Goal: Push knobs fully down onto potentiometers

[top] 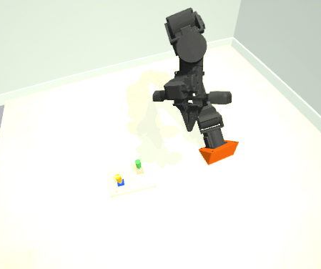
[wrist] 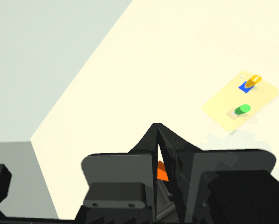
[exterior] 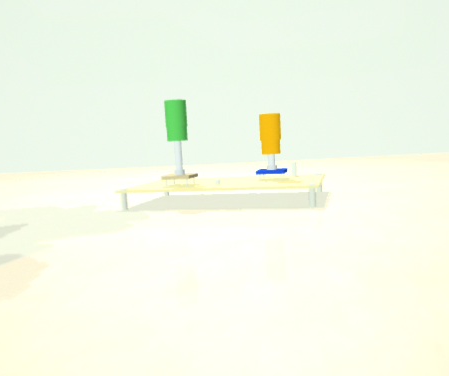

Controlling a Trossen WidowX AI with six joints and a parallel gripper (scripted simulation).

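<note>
My gripper tip is now 130 mm short of the green knob, 100 mm to the left of it and 210 mm above it. Also, from my gripper tip: orange knob: 210 mm ahead, 90 mm to the right, 210 mm below.
</note>
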